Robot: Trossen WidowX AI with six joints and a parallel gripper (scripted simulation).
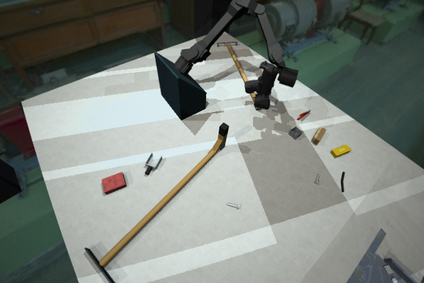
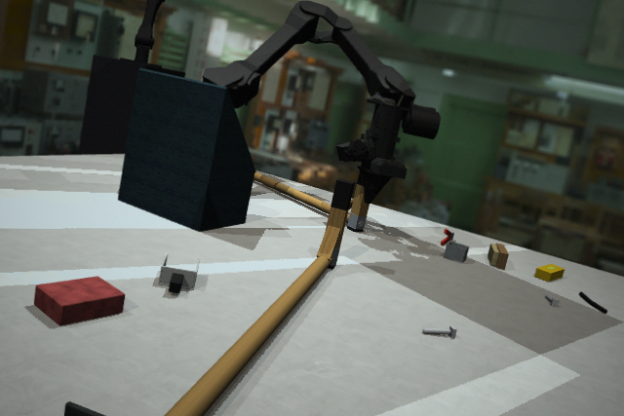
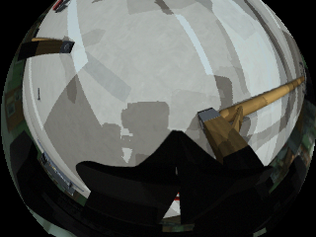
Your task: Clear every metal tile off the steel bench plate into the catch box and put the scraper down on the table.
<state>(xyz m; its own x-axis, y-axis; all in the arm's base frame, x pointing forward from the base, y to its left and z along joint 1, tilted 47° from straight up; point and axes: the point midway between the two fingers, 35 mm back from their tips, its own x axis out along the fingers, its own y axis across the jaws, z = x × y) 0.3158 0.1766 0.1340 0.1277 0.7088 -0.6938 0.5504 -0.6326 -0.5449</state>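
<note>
My gripper tip is now 6 cm short of the long scraper, 53 cm to the left of it and 1 cm above it. Also, from my gripper tip: wooden block (27 cm ahead, 12 cm to the left, 6 cm below); then red clip (16 cm ahead, 20 cm to the left, 6 cm below); then grey box (20 cm ahead, 5 cm to the left, 7 cm below).
</note>
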